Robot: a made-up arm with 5 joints. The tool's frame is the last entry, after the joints.
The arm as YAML. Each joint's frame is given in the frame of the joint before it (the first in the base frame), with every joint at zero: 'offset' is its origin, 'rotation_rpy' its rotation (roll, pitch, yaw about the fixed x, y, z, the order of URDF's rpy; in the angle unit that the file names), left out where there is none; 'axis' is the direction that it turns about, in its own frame. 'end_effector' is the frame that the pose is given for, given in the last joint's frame.
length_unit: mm
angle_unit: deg
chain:
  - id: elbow
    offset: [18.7, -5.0, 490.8]
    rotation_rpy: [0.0, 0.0, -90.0]
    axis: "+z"
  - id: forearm
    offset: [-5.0, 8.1, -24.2]
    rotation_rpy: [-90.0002, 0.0, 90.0]
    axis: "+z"
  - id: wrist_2
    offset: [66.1, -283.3, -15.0]
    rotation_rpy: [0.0, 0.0, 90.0]
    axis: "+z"
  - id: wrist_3
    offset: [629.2, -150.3, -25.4]
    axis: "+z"
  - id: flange
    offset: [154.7, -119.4, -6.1]
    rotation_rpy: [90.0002, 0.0, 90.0]
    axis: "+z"
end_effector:
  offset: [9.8, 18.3, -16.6]
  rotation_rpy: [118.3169, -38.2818, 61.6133]
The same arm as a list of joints. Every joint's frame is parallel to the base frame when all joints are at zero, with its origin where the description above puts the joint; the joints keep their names.
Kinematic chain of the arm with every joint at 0, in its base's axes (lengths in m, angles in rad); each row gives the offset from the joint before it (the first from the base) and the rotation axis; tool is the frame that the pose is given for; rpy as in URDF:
elbow: xyz 0.0187 -0.005 0.4908 axis +z
forearm: xyz 0.0081 0.005 -0.0242 axis +y
wrist_2: xyz 0.0661 -0.015 0.2833 axis +y
wrist_3: xyz 0.1503 -0.0254 -0.6292 axis +y
flange: xyz 0.1194 -0.0061 -0.1547 axis -z
tool: xyz -0.0098 0.0183 0.0166 rpy -1.0766 0.6681 2.0662

